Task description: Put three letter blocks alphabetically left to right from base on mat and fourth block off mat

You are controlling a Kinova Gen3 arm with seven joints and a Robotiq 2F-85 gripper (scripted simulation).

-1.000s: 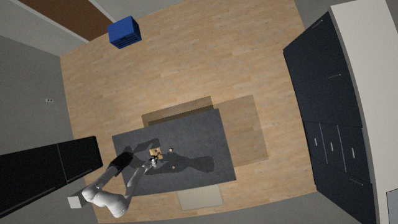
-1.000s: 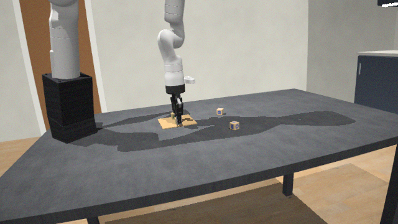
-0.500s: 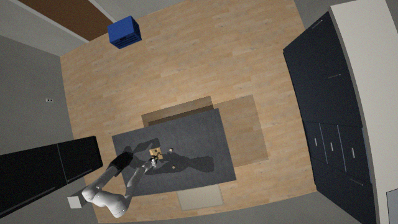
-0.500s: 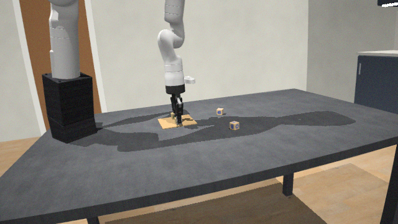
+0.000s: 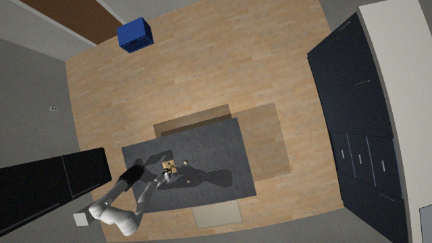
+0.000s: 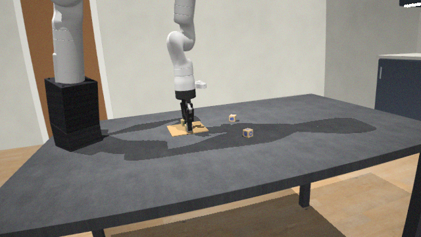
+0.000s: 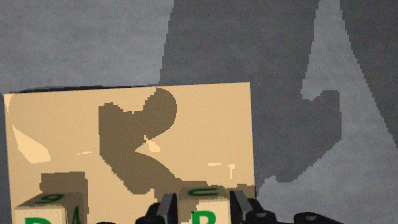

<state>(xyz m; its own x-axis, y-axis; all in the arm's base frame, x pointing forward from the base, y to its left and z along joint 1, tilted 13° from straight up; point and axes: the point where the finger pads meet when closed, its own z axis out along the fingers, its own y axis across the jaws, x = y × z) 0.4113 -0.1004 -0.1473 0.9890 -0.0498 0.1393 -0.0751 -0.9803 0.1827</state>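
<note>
The mat lies 4 cm to the left of my hand and 2 cm below it. Round my hand: green-marked block (8 cm to the left, 1 cm below, 1 cm ahead).
</note>
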